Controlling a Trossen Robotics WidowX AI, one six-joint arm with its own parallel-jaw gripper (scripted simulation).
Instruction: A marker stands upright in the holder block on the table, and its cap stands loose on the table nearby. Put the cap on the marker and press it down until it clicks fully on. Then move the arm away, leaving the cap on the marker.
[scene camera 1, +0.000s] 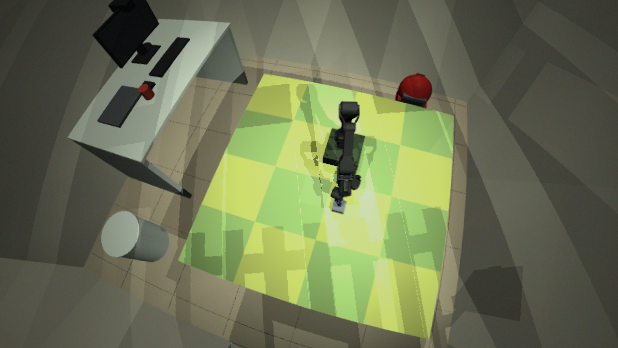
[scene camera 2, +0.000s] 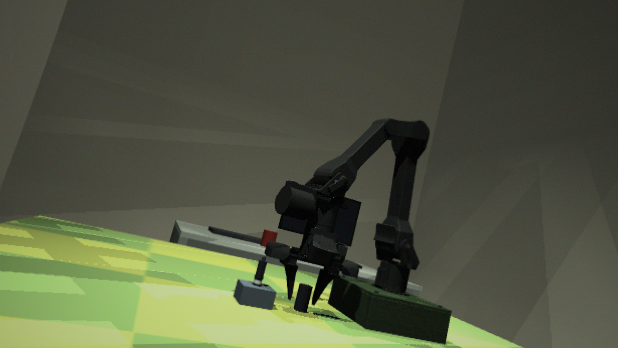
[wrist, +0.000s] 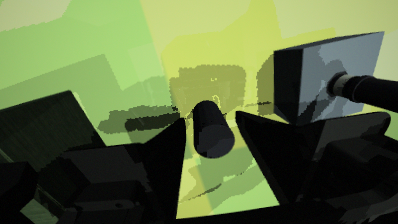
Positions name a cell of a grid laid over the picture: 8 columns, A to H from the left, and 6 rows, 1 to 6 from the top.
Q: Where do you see a grey holder block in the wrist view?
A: F2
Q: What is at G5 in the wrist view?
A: My gripper.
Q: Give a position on a dark cap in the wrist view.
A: E4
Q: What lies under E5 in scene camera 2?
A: My gripper.
